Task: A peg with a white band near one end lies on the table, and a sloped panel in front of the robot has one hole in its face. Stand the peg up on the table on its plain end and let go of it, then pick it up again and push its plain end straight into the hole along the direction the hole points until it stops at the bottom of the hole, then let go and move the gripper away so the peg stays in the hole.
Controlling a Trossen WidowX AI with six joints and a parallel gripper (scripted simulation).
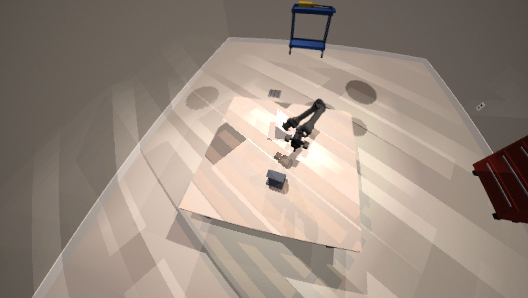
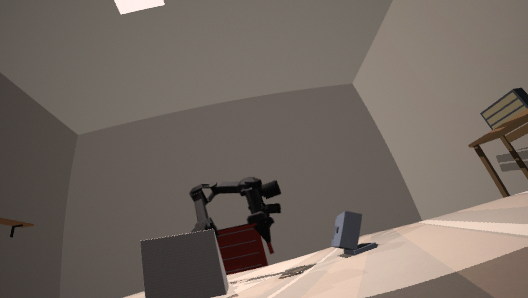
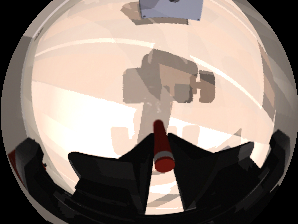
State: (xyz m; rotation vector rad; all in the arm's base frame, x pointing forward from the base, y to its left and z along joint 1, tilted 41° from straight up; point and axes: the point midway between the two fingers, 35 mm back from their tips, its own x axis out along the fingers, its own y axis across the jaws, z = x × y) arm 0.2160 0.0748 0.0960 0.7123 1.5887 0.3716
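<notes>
Now: the grey-blue sloped panel 25 cm ahead of my gripper tip, 10 cm to the right of it and 4 cm below it. Round my gripper tip: red peg: 2 cm above.
</notes>
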